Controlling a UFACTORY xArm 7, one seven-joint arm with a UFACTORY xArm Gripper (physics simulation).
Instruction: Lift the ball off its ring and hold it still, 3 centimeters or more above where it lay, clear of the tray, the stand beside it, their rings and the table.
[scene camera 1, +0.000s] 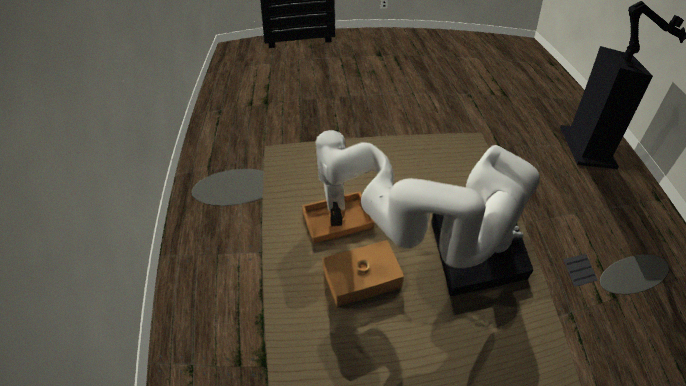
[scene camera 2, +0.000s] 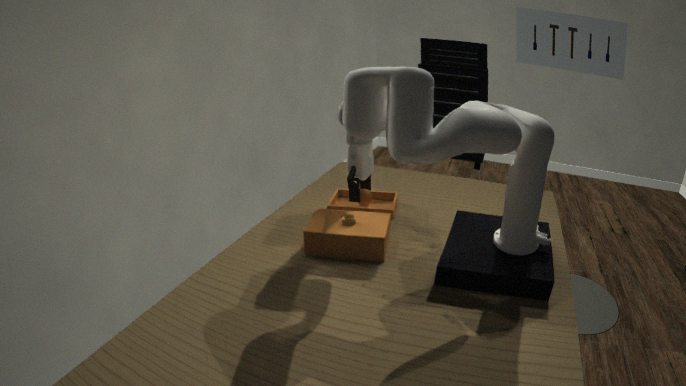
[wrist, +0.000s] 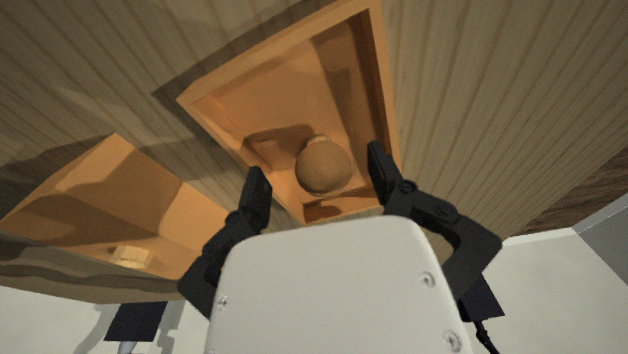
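Where they show: gripper, between the fingertips: (scene camera 1: 334, 213) (scene camera 2: 360, 195) (wrist: 315, 166); arm's base, origin of its link: (scene camera 2: 516, 241).
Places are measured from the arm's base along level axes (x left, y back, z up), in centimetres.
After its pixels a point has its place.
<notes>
The brown-orange ball (scene camera 2: 366, 196) {x -7.2, y -47.6, z -1.2 cm} (wrist: 324, 166) {x -8.6, y -51.2, z -0.6 cm} sits in the orange tray (scene camera 1: 325, 236) {x -0.5, y -52.2, z -3.7 cm} (scene camera 2: 395, 204) {x -11.0, y -40.0, z -3.4 cm} (wrist: 386, 100) {x -12.9, y -55.0, z -2.8 cm}. A bit of its pale ring (wrist: 320, 137) {x -8.6, y -50.7, z -4.8 cm} shows at the ball's edge in the wrist view; the rest is hidden under the ball. My gripper (scene camera 1: 336, 216) {x -7.9, y -50.1, z -1.8 cm} (scene camera 2: 361, 191) {x -7.9, y -50.1, z -1.8 cm} (wrist: 315, 166) {x -7.9, y -50.1, z -1.8 cm} is open and points down over the tray, one finger on each side of the ball, with gaps showing in the wrist view. It hides the ball in scene camera 1. The orange stand (scene camera 1: 340, 272) {x 14.6, y -46.5, z 0.9 cm} (scene camera 2: 345, 248) {x 18.4, y -37.7, z -2.7 cm} (wrist: 150, 195) {x 8.1, y -46.9, z -2.2 cm} is beside the tray and bears an empty ring (scene camera 1: 358, 269) {x 13.7, y -41.8, z 1.6 cm} (scene camera 2: 348, 222) {x 14.0, y -39.7, z 1.7 cm} (wrist: 131, 257) {x 11.4, y -41.9, z 1.9 cm}.
The tray's raised walls surround the ball and lie close to the fingers. The stand's block is taller than the tray. The arm's black base (scene camera 1: 490, 281) {x 15.9, y -3.1, z -0.9 cm} (scene camera 2: 492, 281) {x 15.6, y -1.8, z -2.4 cm} stands on the wooden table (scene camera 1: 300, 345) {x 35.5, y -55.6, z -5.6 cm} (scene camera 2: 200, 320) {x 56.2, y -47.9, z -5.6 cm} (wrist: 475, 100) {x -22.2, y -53.5, z -5.6 cm}, to the right of the tray and stand in the scene views.
</notes>
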